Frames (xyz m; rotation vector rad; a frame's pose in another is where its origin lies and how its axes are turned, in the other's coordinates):
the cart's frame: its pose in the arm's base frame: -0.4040 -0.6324 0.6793 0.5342 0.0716 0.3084
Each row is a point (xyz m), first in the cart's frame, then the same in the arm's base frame.
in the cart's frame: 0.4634 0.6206 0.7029
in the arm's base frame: -0.0277 -0.3279 1.6065
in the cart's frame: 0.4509 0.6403 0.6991
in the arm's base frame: -0.0455 -0.3138 1.6131
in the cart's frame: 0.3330 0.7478 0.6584
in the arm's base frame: -0.1927 -0.2425 1.6316
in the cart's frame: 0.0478 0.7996 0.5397
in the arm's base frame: -0.4955 -0.2298 1.5525
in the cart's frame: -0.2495 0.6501 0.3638
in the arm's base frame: -0.7638 -0.3570 1.3211
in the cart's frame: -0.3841 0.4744 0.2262
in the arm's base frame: -0.8645 -0.4743 1.1113
